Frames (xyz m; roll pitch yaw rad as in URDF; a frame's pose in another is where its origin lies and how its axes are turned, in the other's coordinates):
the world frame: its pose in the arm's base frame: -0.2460 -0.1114 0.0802 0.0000 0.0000 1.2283
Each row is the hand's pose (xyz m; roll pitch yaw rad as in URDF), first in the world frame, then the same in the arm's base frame.
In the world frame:
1: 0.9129 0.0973 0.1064 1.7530 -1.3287 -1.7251
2: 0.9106 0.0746 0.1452 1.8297 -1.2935 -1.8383
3: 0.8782 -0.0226 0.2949 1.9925 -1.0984 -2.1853
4: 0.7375 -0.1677 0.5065 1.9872 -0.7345 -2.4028
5: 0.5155 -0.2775 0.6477 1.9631 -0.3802 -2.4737
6: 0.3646 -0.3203 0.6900 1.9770 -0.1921 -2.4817
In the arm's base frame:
1: -0.0311 0.7812 0.1866 1.7530 -1.3287 -0.4968
2: -0.0105 0.7714 0.2254 1.8297 -1.2935 -0.6100
3: 0.0702 0.7082 0.3751 1.9925 -1.0984 -0.9570
4: 0.1596 0.5269 0.5867 1.9872 -0.7345 -1.1745
5: 0.1885 0.2810 0.7279 1.9631 -0.3802 -1.2454
6: 0.1781 0.1245 0.7702 1.9770 -0.1921 -1.2534

